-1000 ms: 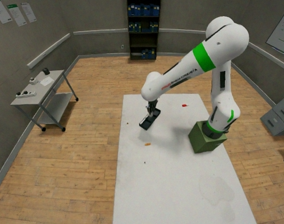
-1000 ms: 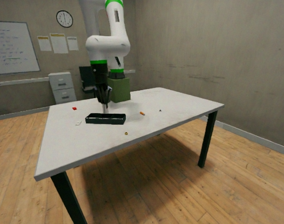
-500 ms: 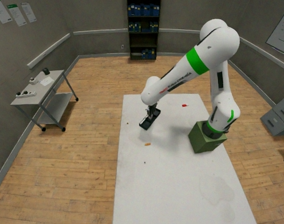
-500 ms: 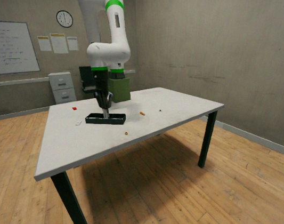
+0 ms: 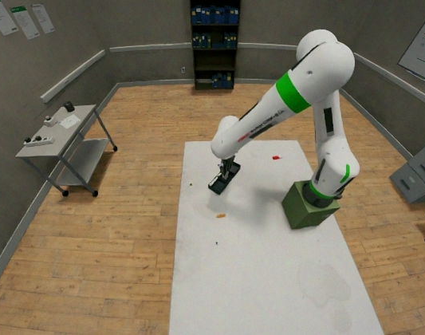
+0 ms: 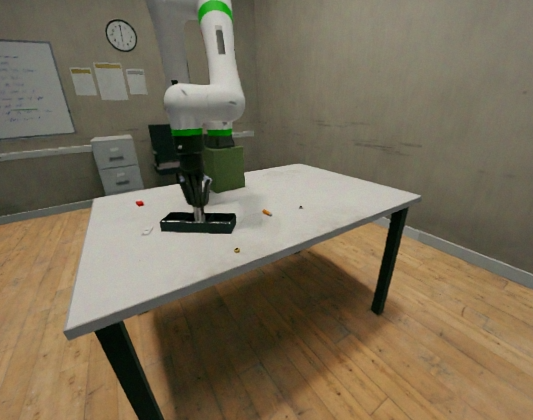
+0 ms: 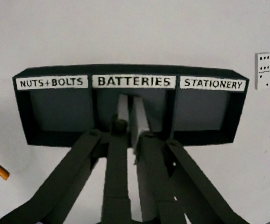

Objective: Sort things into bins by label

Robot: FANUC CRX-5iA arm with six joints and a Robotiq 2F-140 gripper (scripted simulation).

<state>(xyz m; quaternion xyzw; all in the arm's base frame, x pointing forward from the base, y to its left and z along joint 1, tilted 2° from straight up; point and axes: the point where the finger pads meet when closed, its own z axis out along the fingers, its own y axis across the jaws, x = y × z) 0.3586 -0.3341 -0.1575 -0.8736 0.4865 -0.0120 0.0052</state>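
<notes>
Now: hand 1 cm to the left of the black bin tray and 3 cm above it. From my hand the other things lie so: small white object: 10 cm behind, 16 cm to the right, 4 cm below; then yellow ring: 22 cm ahead, 5 cm below; then orange object: 9 cm ahead, 24 cm to the left, 4 cm below.
</notes>
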